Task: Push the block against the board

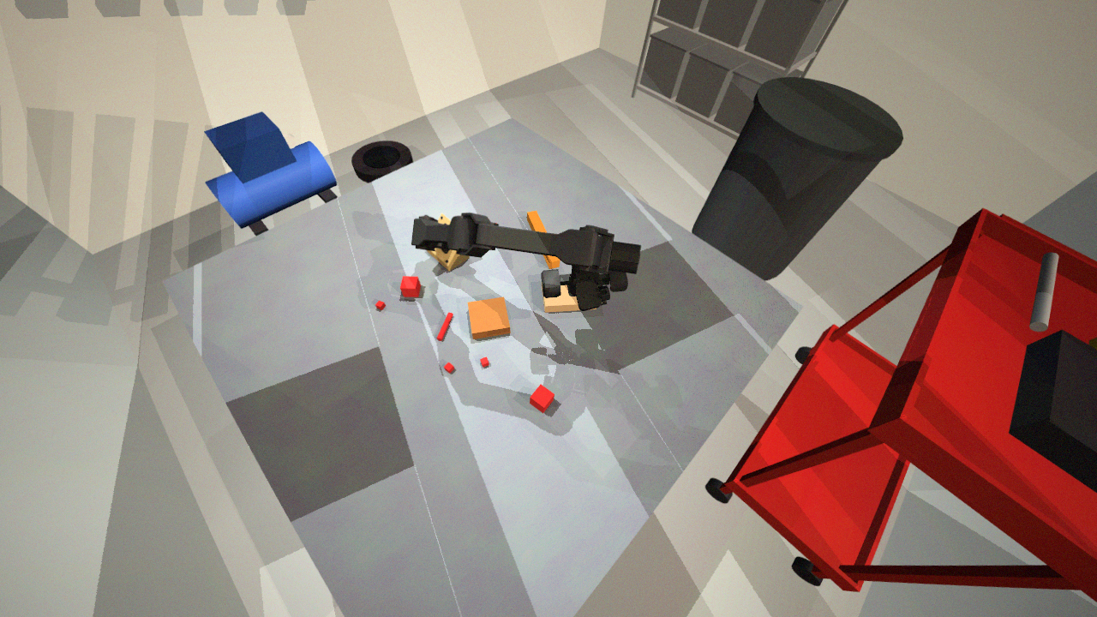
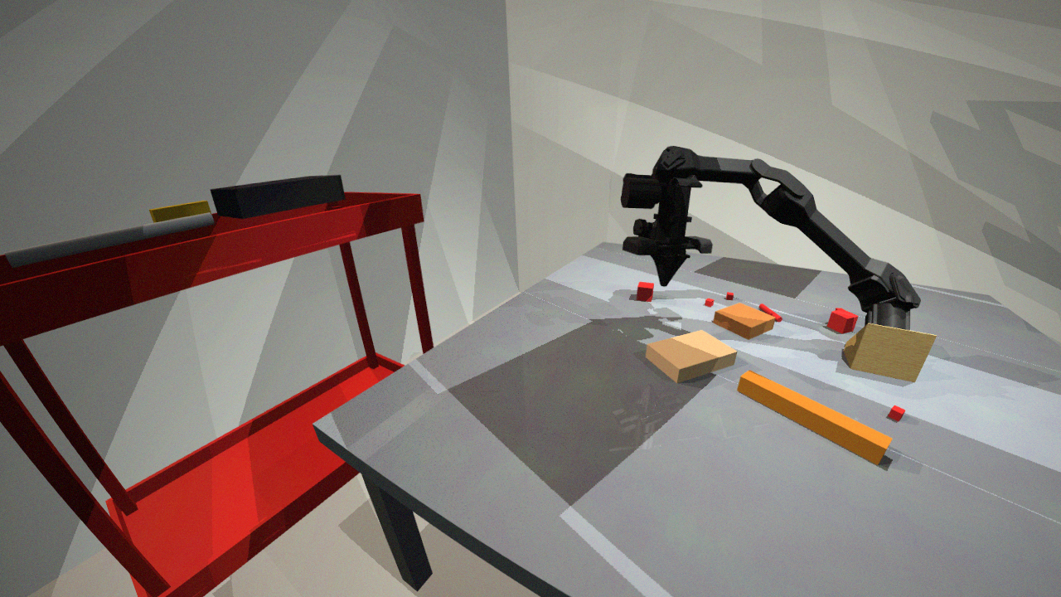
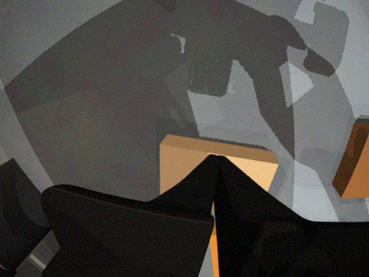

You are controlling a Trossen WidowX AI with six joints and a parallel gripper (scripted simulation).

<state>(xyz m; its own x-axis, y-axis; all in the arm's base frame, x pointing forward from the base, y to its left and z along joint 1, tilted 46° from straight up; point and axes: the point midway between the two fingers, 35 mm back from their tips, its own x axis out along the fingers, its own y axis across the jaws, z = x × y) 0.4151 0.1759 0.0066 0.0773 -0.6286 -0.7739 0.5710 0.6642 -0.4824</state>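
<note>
Now: gripper tip 21 cm past the red stick, 27 cm to the left of it and 12 cm above it. The rest, counted from my gripper tip: orange bar (29 cm behind, 13 cm to the left, 11 cm below); square block (16 cm behind, 17 cm to the right, 11 cm below); board (8 cm behind, 5 cm to the left, 11 cm below).
</note>
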